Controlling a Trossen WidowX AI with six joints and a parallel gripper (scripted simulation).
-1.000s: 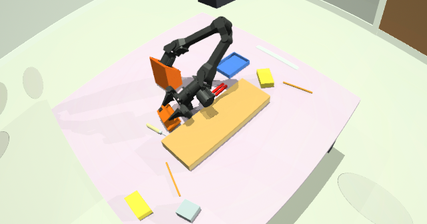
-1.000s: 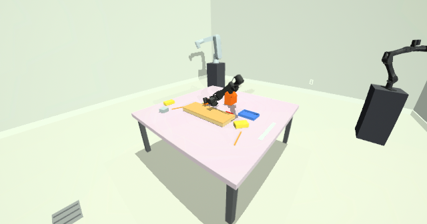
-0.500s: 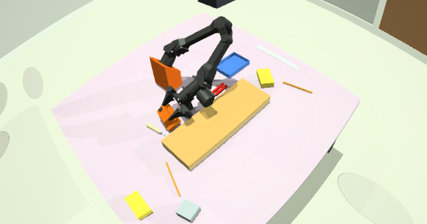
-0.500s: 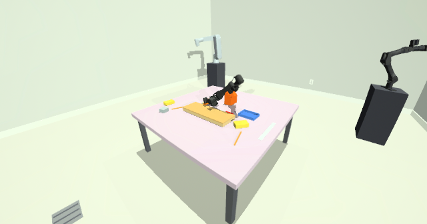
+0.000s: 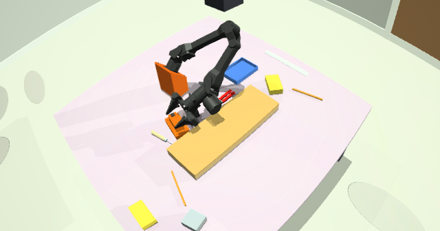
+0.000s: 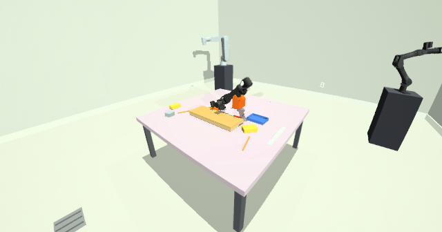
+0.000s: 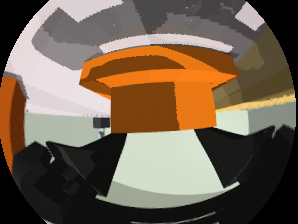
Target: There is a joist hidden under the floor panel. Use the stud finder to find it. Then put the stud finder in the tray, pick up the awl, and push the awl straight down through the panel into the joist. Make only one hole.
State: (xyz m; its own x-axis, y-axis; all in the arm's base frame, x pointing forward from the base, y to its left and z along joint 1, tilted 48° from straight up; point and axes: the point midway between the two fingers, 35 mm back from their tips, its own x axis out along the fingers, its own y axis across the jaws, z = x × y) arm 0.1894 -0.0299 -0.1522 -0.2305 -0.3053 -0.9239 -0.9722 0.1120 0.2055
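My gripper tip is 30 mm to the right of the orange stud finder, 20 mm above it and 10 mm past it. The rest, counted from my gripper tip: blue tray 490 mm to the left, 50 mm below, 40 mm behind; grey block 410 mm ahead, 240 mm to the right, 40 mm below; awl 60 mm to the right, 50 mm below, 20 mm ahead.
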